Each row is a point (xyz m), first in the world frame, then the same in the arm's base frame.
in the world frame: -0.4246 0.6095 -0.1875
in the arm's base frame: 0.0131 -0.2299 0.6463
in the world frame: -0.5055 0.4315 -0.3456
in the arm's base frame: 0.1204 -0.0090 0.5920
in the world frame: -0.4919 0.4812 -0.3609
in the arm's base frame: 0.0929 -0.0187 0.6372
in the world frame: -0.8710 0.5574 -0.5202
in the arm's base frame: -0.1817 0.2870 0.5589
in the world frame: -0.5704 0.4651 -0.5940
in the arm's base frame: 0.0877 0.2131 0.7210
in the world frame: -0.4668 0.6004 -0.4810
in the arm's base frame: 0.0336 0.0285 0.7905
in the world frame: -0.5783 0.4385 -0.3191
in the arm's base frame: 0.0657 0.0065 0.5388
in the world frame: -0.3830 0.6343 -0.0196
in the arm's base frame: -0.0027 -0.3927 0.5849
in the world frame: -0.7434 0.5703 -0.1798
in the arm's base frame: -0.1579 -0.0552 0.4378
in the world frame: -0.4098 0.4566 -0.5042
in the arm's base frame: 0.1828 0.0589 0.7546
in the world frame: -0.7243 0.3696 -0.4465
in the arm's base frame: 0.0443 0.2055 0.4916
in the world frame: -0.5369 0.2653 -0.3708
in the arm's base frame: 0.2315 0.0764 0.4940
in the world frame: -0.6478 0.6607 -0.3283
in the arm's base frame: -0.1470 -0.0144 0.6316
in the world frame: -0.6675 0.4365 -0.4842
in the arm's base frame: 0.0338 0.1857 0.5845
